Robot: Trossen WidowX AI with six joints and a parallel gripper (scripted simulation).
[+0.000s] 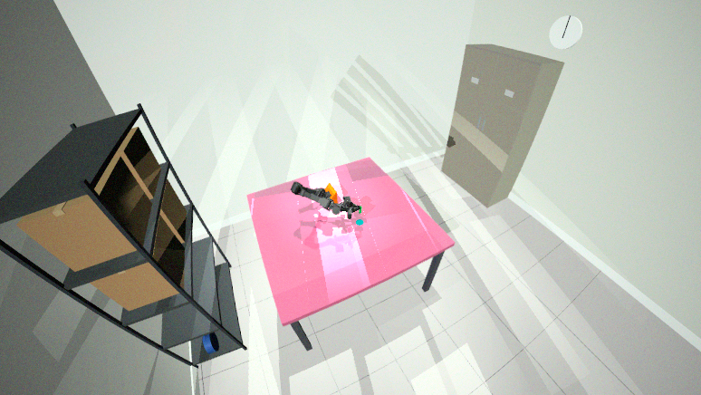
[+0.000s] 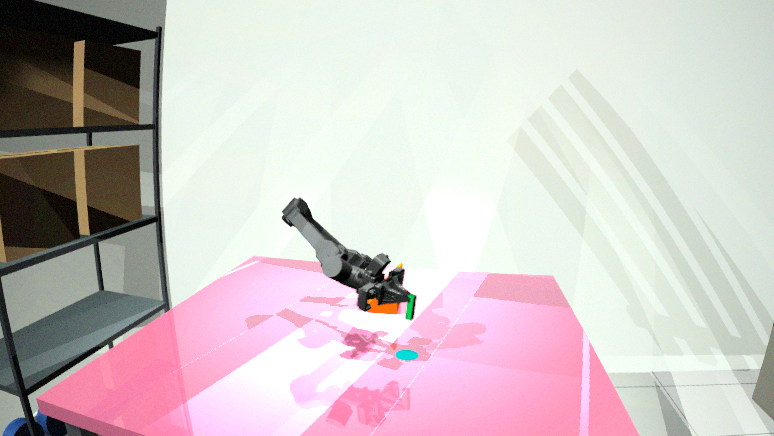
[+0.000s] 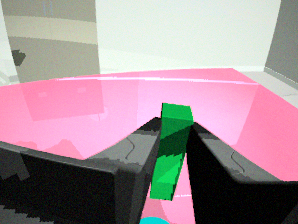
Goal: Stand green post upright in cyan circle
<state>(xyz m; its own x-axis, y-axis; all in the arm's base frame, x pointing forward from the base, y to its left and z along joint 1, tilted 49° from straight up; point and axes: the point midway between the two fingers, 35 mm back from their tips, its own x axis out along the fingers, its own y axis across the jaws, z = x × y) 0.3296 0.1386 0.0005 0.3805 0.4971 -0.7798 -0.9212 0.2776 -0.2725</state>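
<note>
The cyan circle lies 160 mm below my gripper tip, 10 mm to the right of it and 10 mm behind it. From my gripper tip the other things lie so: green post 20 mm below.
</note>
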